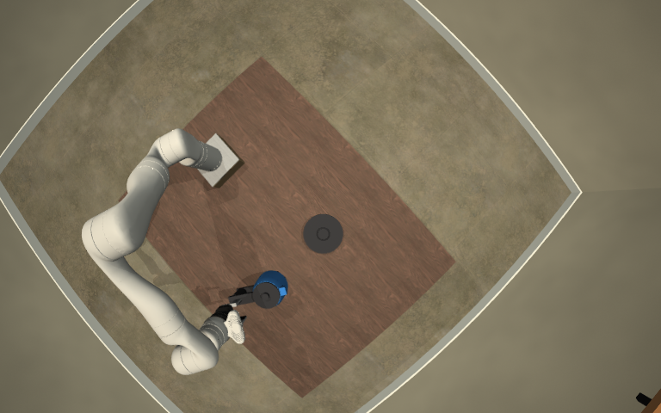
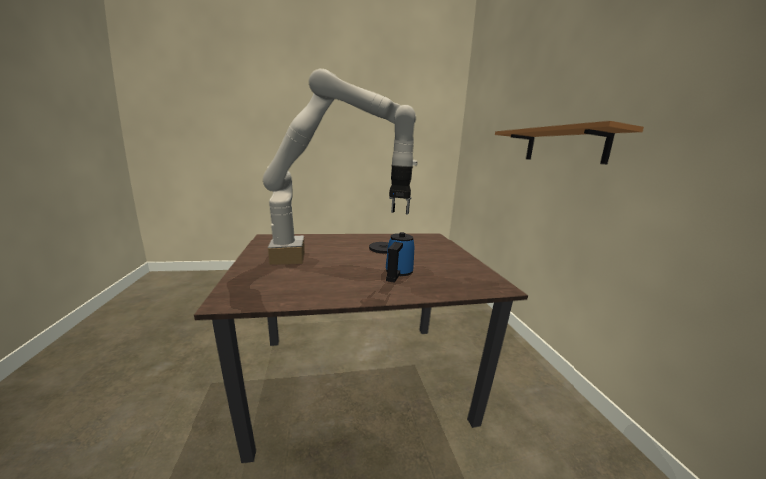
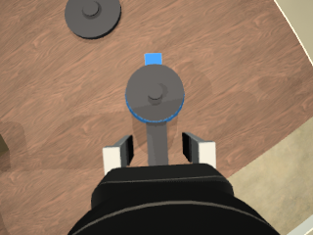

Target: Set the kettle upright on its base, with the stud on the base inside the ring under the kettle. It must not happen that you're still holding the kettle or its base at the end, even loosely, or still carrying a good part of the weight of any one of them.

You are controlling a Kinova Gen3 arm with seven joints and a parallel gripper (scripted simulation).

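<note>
The blue kettle is 200 mm below my hand, 20 mm to the left of it and 20 mm ahead of it. From my hand the other things lie so: round dark base (340 mm to the left, 280 mm below, 50 mm ahead).
</note>
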